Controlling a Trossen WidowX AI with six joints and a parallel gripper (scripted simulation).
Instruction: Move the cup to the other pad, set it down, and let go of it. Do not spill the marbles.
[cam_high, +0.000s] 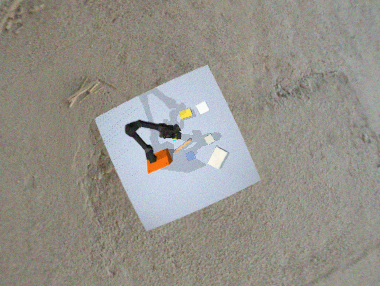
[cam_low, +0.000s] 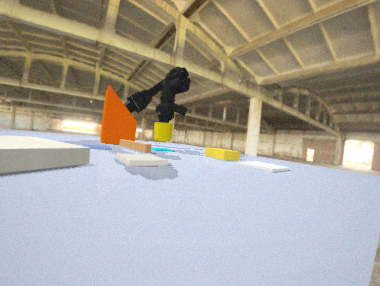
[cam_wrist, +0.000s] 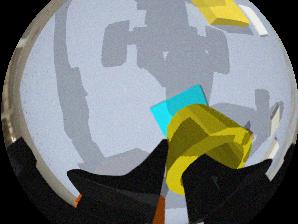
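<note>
The cyan pad is 80 mm below my gripper tip, 20 mm ahead of it and 10 mm to the right of it. Also, from my gripper tip: blue pad (240 mm to the right, 100 mm ahead, 80 mm below); then yellow cup (20 mm ahead, 10 mm to the right); then wooden bar (130 mm to the right, 60 mm below, 60 mm ahead).
</note>
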